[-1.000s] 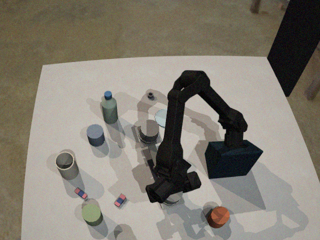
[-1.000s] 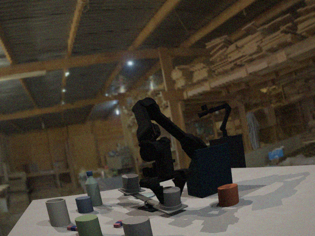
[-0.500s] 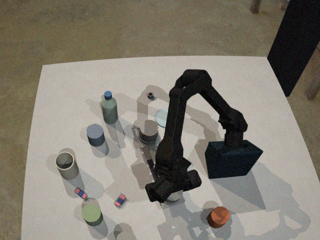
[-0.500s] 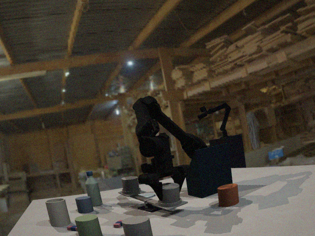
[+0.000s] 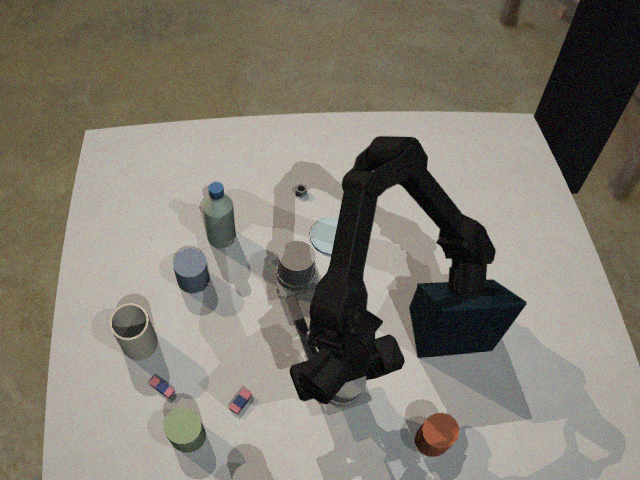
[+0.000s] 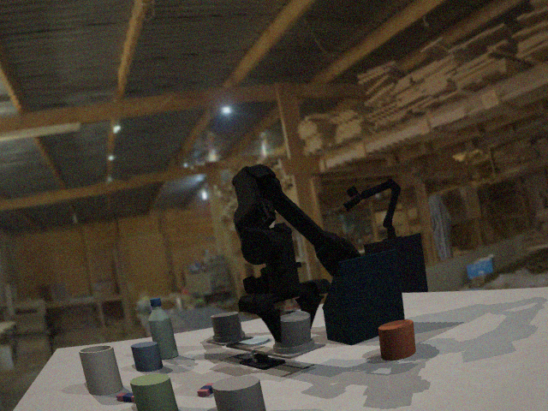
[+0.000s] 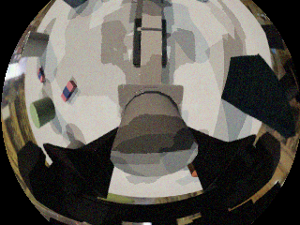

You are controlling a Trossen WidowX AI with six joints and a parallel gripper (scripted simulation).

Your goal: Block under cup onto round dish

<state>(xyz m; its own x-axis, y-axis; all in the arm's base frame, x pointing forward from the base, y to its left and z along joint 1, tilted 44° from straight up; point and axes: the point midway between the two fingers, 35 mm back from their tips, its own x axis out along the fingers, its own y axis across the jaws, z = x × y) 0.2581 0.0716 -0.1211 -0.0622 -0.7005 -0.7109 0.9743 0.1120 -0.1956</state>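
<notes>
Right now my gripper tip is 10 mm to the left of the pale green block and 10 mm above it. Also, from my gripper tip: pale blue round dish 380 mm to the right, 70 mm below, 40 mm behind; small balance 130 mm to the right, 50 mm below, 30 mm ahead; orange cylinder 180 mm behind, 110 mm to the left, 40 mm below.
</notes>
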